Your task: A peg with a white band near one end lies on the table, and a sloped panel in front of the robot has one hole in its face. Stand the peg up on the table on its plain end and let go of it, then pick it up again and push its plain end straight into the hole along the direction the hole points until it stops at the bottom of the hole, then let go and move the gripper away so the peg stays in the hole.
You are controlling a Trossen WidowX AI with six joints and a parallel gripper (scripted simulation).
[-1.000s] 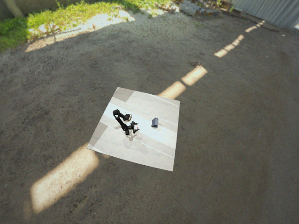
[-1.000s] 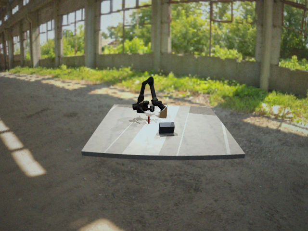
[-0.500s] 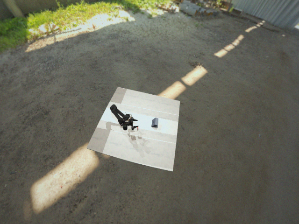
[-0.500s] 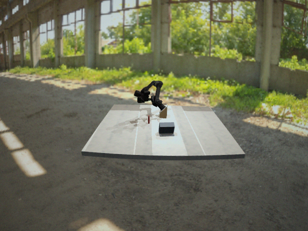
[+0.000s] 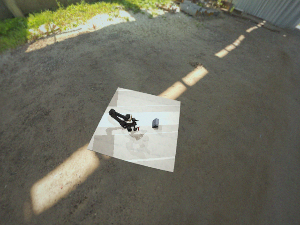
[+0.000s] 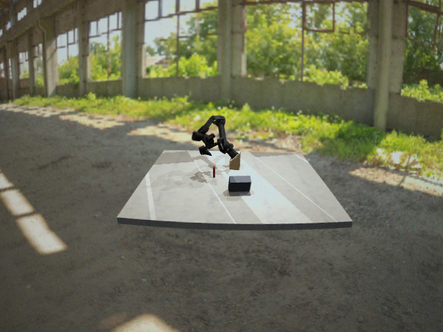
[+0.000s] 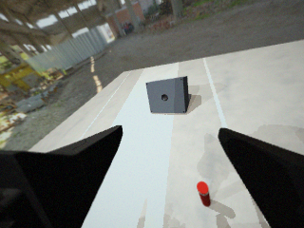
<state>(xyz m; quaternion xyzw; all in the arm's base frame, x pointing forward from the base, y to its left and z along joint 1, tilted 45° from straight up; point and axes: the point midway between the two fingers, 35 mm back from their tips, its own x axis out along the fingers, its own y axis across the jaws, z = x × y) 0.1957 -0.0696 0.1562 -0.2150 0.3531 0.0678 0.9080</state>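
The red peg is 13 cm below my gripper tip, 2 cm to the right of it and 1 cm behind it. Also, from my gripper tip: sloped panel 24 cm ahead, 14 cm below, 13 cm to the left.
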